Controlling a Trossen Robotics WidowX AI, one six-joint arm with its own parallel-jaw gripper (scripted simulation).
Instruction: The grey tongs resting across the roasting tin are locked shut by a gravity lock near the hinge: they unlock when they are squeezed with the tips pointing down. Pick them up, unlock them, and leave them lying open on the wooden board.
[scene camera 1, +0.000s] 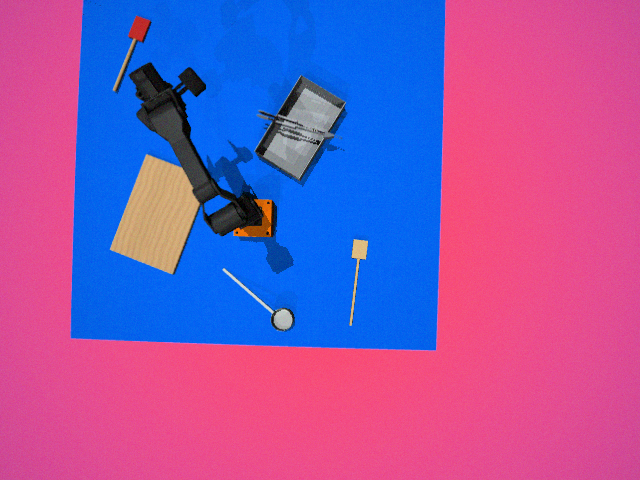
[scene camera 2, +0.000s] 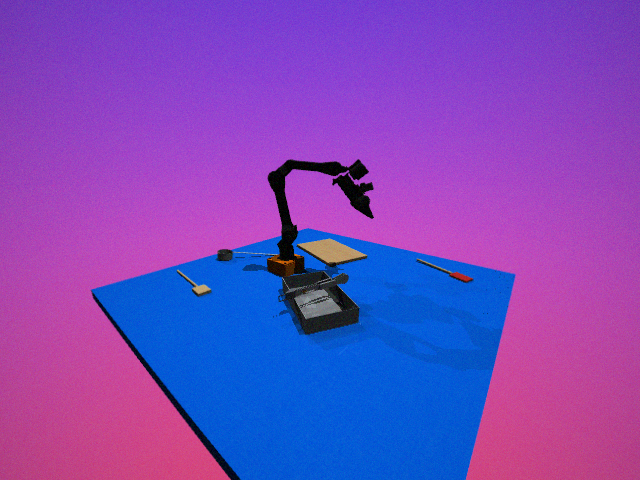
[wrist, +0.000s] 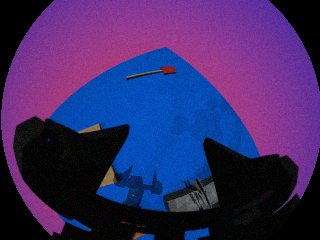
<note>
My gripper (scene camera 1: 172, 93) is open, holding nothing. Also in view: a wooden board (scene camera 1: 157, 221) and a roasting tin (scene camera 1: 292, 150).
My gripper shows as well in the wrist view (wrist: 167, 135). The wooden board shows as well in scene camera 2 (scene camera 2: 330, 252). The roasting tin shows as well in scene camera 2 (scene camera 2: 330, 308) and in the wrist view (wrist: 186, 199).
</note>
